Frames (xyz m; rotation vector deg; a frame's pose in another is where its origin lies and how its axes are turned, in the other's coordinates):
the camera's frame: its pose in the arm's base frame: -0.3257 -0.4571 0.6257 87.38 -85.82 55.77
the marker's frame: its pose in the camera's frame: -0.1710 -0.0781 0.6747 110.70 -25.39 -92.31
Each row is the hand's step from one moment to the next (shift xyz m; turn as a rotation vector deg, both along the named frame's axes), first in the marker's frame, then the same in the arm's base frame.
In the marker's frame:
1: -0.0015 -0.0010 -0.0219 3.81 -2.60 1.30
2: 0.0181 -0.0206 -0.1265 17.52 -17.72 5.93
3: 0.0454 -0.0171 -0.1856 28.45 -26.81 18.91
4: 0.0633 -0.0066 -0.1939 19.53 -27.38 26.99
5: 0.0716 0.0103 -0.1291 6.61 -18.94 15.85
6: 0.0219 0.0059 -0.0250 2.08 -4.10 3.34
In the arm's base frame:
1: -0.0061 -0.0112 0.0179 0.48 4.60 1.26
2: -0.0311 -0.0387 0.1195 -2.30 24.59 6.80
3: -0.0242 -0.0529 0.1828 -0.31 43.33 2.87
4: -0.0071 -0.0521 0.1972 -4.38 42.07 -8.40
5: 0.0241 -0.0251 0.1438 -7.68 23.38 -6.93
6: 0.0125 -0.0022 0.0313 -1.30 5.42 -1.09

